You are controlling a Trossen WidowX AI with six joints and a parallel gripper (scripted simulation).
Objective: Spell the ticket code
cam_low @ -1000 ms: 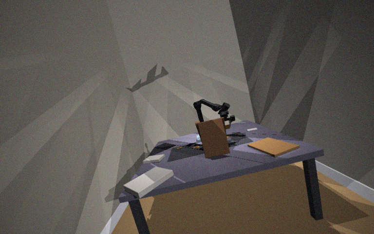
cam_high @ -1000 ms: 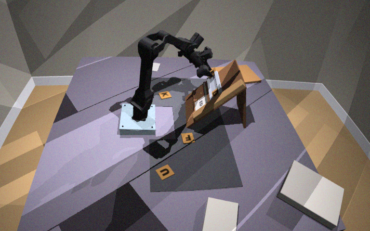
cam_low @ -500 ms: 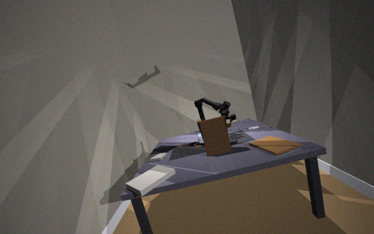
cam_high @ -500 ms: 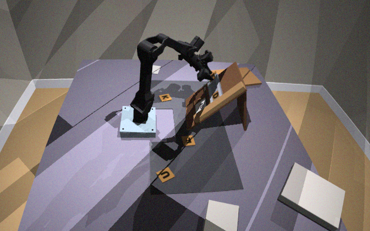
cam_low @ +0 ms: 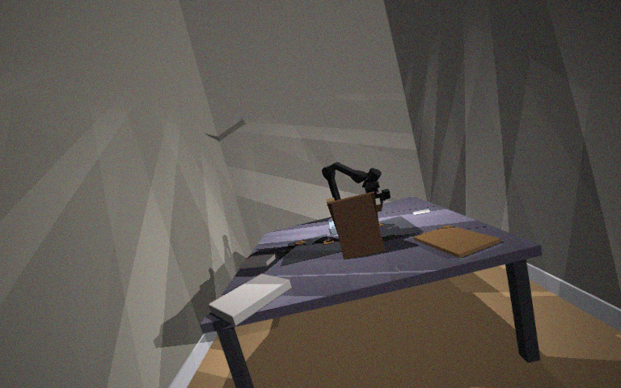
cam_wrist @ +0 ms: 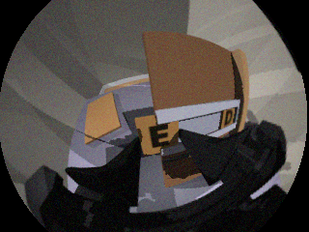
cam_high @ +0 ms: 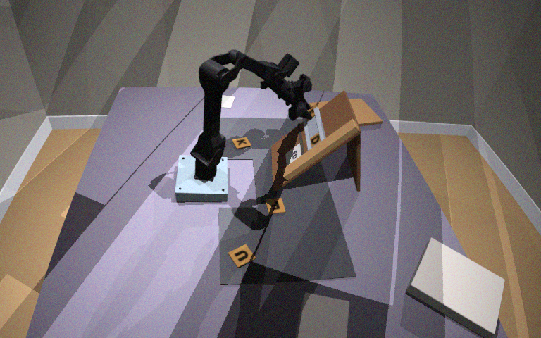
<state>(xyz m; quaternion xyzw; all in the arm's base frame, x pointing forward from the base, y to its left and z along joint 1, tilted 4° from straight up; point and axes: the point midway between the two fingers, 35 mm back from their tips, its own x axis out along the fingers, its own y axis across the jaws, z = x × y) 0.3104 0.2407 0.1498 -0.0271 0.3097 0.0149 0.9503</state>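
Right now my gripper tip is 15 cm to the left of the white ticket, 8 cm above it and 5 cm past it. From my gripper tip the other things lie so: white card 35 cm behind, 28 cm to the left, 16 cm below; flat wooden slab 29 cm to the left, 22 cm ahead, 16 cm below; dark grey mat 21 cm to the right, 16 cm below, 14 cm behind.
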